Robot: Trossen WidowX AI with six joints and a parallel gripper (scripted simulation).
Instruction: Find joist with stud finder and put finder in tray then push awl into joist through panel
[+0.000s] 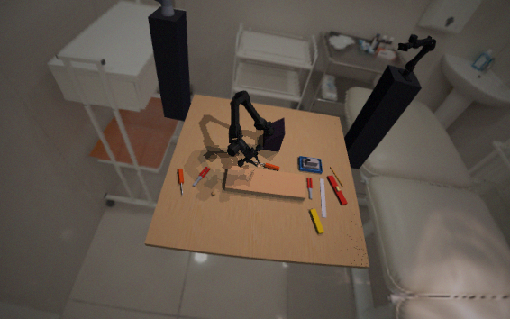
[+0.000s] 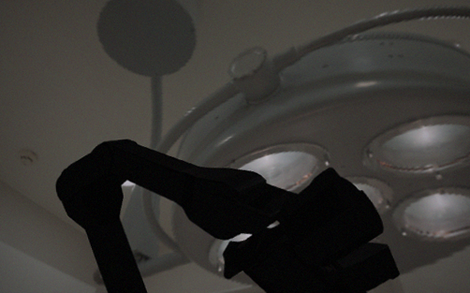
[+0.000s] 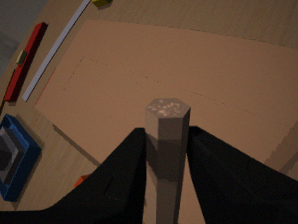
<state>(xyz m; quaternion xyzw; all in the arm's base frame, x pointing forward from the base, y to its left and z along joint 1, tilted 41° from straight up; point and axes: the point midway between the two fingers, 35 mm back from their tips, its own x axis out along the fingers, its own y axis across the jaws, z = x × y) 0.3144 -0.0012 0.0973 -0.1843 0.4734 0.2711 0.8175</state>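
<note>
Now: the brown-handled awl 40 mm behind my gripper tip, 10 mm to the right of it and 40 mm below it. The rest, counted from my gripper tip: green light 210 mm behind, 340 mm to the left, 80 mm below; then blue tray 210 mm behind, 370 mm to the left, 130 mm below; then stud finder 210 mm behind, 360 mm to the left, 100 mm below.
</note>
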